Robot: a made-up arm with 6 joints. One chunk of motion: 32 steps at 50 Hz.
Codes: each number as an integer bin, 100 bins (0 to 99) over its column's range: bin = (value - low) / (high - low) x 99, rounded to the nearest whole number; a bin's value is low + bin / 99 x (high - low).
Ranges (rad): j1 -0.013..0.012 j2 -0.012..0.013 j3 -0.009..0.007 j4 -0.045..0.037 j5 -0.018..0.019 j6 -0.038..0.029
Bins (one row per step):
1: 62 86 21 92 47 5
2: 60 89 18 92 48 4
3: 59 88 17 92 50 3
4: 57 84 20 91 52 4
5: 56 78 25 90 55 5
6: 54 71 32 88 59 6
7: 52 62 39 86 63 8
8: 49 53 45 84 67 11
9: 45 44 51 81 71 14
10: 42 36 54 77 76 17
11: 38 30 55 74 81 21
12: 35 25 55 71 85 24
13: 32 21 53 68 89 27
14: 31 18 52 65 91 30
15: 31 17 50 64 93 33
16: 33 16 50 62 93 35
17: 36 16 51 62 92 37
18: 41 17 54 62 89 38
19: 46 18 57 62 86 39
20: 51 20 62 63 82 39
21: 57 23 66 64 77 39
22: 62 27 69 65 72 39
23: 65 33 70 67 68 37
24: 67 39 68 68 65 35
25: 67 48 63 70 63 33
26: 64 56 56 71 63 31
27: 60 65 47 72 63 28
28: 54 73 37 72 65 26
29: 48 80 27 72 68 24
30: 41 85 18 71 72 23
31: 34 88 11 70 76 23
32: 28 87 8 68 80 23
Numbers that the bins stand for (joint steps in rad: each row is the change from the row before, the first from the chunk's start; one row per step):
1: 0.00266 0.00972 -0.00561 0.03120 -0.00043 -0.03462
2: 0.00215 0.01047 -0.00609 0.03120 -0.00006 -0.03529
3: 0.00190 0.01022 -0.00625 0.03120 0.00069 -0.03597
4: 0.00139 0.00921 -0.00577 0.03037 0.00143 -0.03529
5: 0.00114 0.00770 -0.00496 0.02955 0.00256 -0.03462
6: 0.00064 0.00593 -0.00383 0.02789 0.00405 -0.03394
7: 0.00013 0.00366 -0.00270 0.02623 0.00555 -0.03259
8: -0.00063 0.00138 -0.00173 0.02458 0.00704 -0.03056
9: -0.00164 -0.00089 -0.00076 0.02209 0.00854 -0.02853
10: -0.00239 -0.00291 -0.00027 0.01878 0.01040 -0.02649
11: -0.00340 -0.00442 -0.00011 0.01629 0.01227 -0.02379
12: -0.00416 -0.00569 -0.00011 0.01381 0.01377 -0.02176
13: -0.00492 -0.00670 -0.00043 0.01132 0.01526 -0.01973
14: -0.00517 -0.00745 -0.00060 0.00884 0.01601 -0.01770
15: -0.00517 -0.00771 -0.00092 0.00801 0.01676 -0.01567
16: -0.00467 -0.00796 -0.00092 0.00635 0.01676 -0.01431
17: -0.00391 -0.00796 -0.00076 0.00635 0.01638 -0.01296
18: -0.00265 -0.00771 -0.00027 0.00635 0.01526 -0.01228
19: -0.00138 -0.00745 0.00021 0.00635 0.01414 -0.01161
20: -0.00012 -0.00695 0.00102 0.00718 0.01265 -0.01161
21: 0.00139 -0.00619 0.00167 0.00801 0.01078 -0.01161
22: 0.00266 -0.00518 0.00215 0.00884 0.00891 -0.01161
23: 0.00341 -0.00367 0.00231 0.01049 0.00741 -0.01296
24: 0.00392 -0.00215 0.00199 0.01132 0.00629 -0.01431
25: 0.00392 0.00012 0.00118 0.01298 0.00555 -0.01567
26: 0.00316 0.00214 0.00005 0.01381 0.00555 -0.01702
27: 0.00215 0.00441 -0.00140 0.01464 0.00555 -0.01905
28: 0.00064 0.00643 -0.00302 0.01464 0.00629 -0.02040
29: -0.00088 0.00820 -0.00464 0.01464 0.00741 -0.02176
30: -0.00265 0.00946 -0.00609 0.01381 0.00891 -0.02243
31: -0.00441 0.01022 -0.00722 0.01298 0.01040 -0.02243
32: -0.00593 0.00997 -0.00771 0.01132 0.01190 -0.02243

